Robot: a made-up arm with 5 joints. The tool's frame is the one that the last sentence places.
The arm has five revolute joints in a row. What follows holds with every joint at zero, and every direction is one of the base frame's. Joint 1 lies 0.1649 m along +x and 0.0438 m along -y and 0.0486 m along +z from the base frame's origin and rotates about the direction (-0.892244, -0.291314, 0.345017). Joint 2 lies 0.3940 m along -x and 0.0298 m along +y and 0.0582 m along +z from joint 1 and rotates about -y. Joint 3 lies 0.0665 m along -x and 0.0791 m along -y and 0.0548 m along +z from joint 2 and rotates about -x. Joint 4 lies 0.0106 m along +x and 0.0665 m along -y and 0.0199 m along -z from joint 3 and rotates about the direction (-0.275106, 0.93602, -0.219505). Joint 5 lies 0.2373 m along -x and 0.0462 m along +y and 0.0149 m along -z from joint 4 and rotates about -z. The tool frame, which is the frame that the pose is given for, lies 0.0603 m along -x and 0.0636 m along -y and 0.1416 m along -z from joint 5; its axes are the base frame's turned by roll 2.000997, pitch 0.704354 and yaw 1.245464 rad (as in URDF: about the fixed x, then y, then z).
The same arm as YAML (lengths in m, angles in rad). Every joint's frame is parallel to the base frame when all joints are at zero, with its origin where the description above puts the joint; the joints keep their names.
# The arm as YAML. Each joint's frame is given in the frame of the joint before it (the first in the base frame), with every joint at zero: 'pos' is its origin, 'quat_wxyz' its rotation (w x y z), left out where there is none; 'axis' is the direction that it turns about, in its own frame. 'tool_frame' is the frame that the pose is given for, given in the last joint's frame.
length_unit: m
angle_unit: rad
joints:
  - joint: joint 1
    pos: [0.1649, -0.0438, 0.0486]
    axis: [-0.892244, -0.291314, 0.345017]
  - joint: joint 2
    pos: [-0.394, 0.0298, 0.0582]
    axis: [0.0, -1.0, 0.0]
  - joint: joint 3
    pos: [-0.0665, -0.0791, 0.0548]
    axis: [-1.0, 0.0, 0.0]
  - joint: joint 4
    pos: [0.0106, -0.0665, -0.0199]
    axis: [-0.275106, 0.93602, -0.219505]
  - joint: joint 5
    pos: [-0.2373, 0.0462, -0.0149]
    axis: [0.0, 0.0, -1.0]
tool_frame:
  pos: [-0.0603, -0.0636, -0.1416]
  quat_wxyz: [0.580974, 0.533152, 0.612089, 0.059714]

